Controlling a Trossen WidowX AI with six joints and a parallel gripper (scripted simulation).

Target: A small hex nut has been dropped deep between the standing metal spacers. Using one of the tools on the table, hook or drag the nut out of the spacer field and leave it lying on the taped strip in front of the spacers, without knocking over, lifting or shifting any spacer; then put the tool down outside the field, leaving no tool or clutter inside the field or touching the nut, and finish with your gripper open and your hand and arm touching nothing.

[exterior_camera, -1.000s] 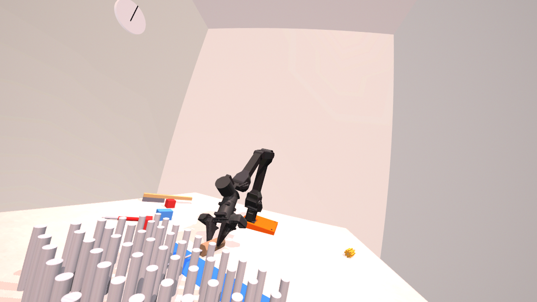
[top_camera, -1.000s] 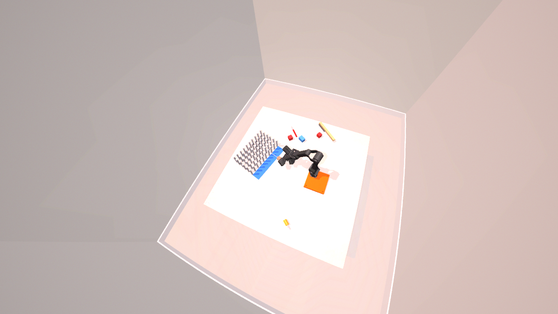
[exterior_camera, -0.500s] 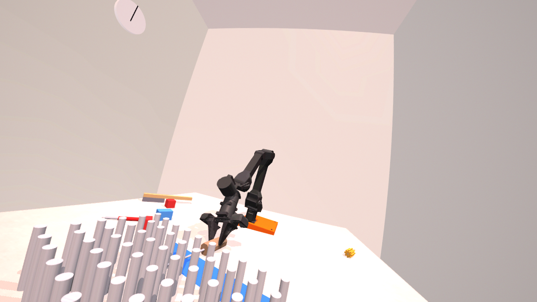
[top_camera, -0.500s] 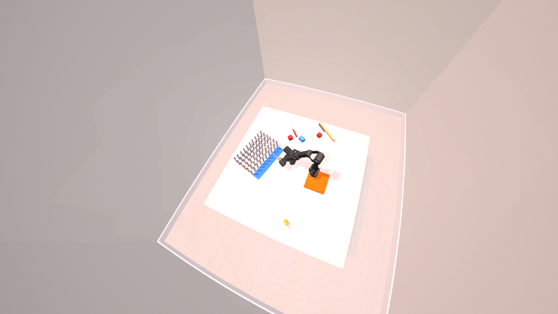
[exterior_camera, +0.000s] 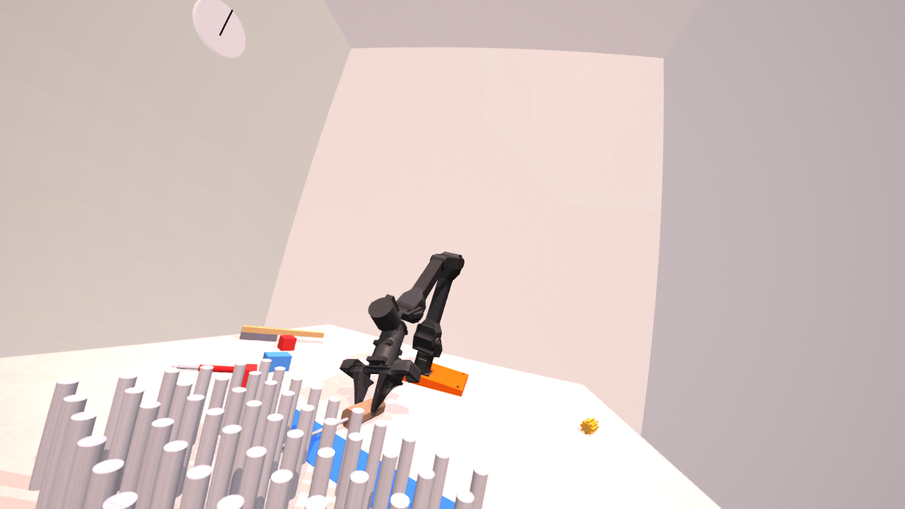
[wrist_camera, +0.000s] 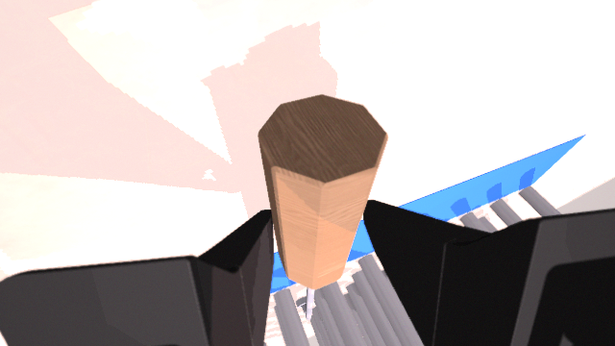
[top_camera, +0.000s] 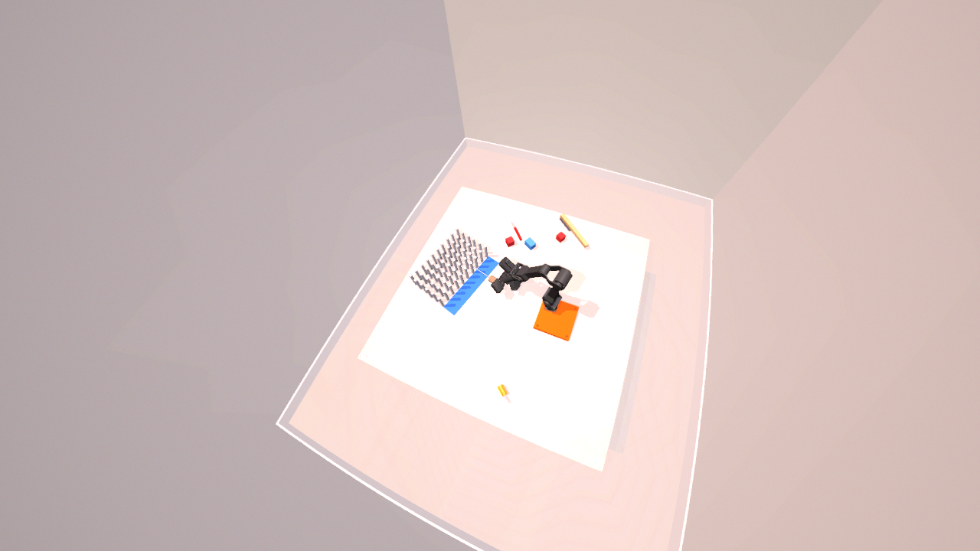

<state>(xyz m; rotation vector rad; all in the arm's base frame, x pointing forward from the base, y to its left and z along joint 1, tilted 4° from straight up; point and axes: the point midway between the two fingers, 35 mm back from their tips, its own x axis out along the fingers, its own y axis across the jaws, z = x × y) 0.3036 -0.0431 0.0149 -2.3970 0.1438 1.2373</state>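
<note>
My gripper tip is 10 cm short of the hook tool, 3 cm to the left of it and 1 cm above it. Round my gripper tip: blue block: 10 cm behind, 31 cm to the right; then blue taped strip: 13 cm ahead, 5 cm to the left, 2 cm below; then red-handled tool: 2 cm ahead, 40 cm to the right, 1 cm below.
</note>
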